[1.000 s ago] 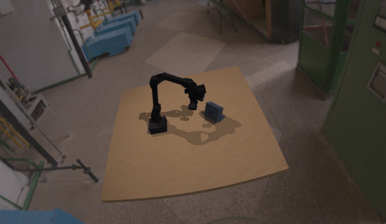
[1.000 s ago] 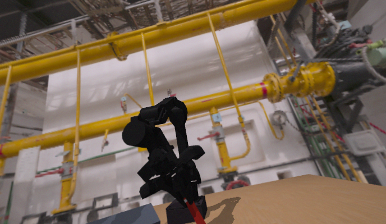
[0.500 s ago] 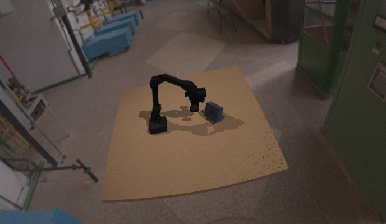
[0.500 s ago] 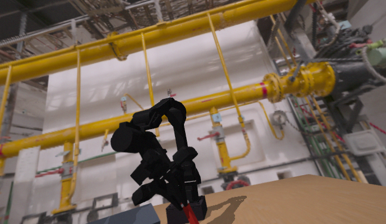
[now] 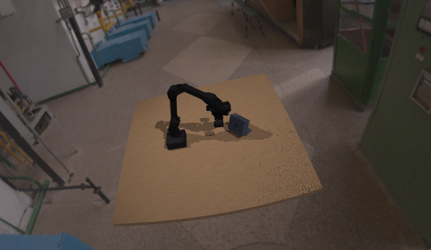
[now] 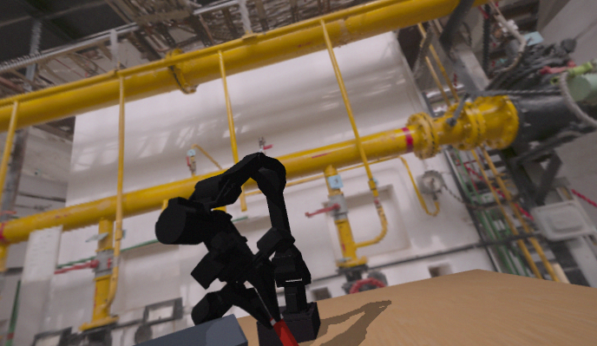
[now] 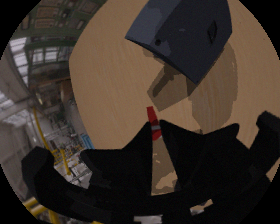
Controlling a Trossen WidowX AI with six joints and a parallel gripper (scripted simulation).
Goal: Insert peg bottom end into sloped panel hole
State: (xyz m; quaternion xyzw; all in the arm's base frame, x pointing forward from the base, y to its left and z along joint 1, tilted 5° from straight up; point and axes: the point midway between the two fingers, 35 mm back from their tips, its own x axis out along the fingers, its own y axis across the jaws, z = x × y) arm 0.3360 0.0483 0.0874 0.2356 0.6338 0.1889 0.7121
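My gripper tip is 120 mm short of the grey-blue sloped panel, 70 mm to the left of it and 30 mm above it. Also, from my gripper tip: red peg: 10 mm to the left, 10 mm below, 10 mm behind.
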